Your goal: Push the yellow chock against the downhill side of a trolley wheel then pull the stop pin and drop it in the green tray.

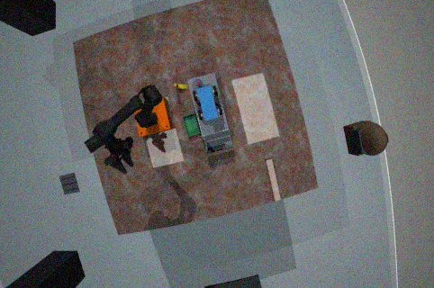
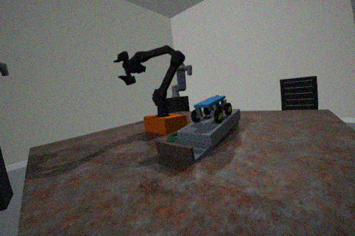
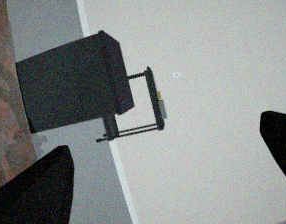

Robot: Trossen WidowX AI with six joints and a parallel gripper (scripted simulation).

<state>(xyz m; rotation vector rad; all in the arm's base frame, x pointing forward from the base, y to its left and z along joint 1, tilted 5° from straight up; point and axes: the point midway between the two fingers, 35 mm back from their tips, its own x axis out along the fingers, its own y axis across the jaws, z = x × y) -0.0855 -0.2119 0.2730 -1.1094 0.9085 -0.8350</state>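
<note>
My gripper tip is 39 cm to the right of the yellow chock, 35 cm above it and 24 cm short of it. Also, from my gripper tip: raised lip 41 cm ahead, 34 cm below, 1 cm to the right; then green tray 38 cm below, 27 cm ahead, 16 cm to the left; then blue-topped trolley 38 cm ahead, 26 cm to the left, 25 cm below.
</note>
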